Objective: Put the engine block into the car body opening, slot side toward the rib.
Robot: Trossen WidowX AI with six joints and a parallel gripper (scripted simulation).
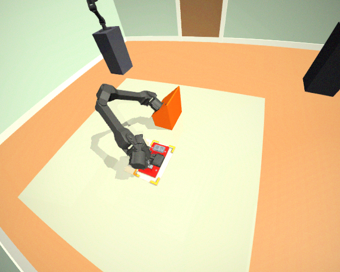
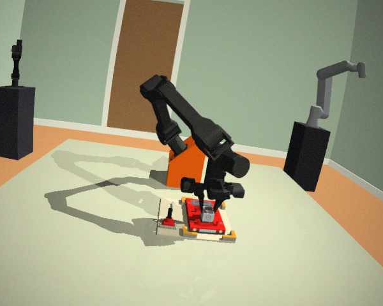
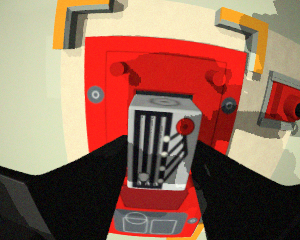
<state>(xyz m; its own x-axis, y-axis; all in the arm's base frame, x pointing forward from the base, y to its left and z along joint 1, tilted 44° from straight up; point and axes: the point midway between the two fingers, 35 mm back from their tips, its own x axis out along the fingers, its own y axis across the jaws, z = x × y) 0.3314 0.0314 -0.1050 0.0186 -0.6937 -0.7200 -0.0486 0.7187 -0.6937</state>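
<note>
Now: the engine block 1 cm below my gripper tip.
</note>
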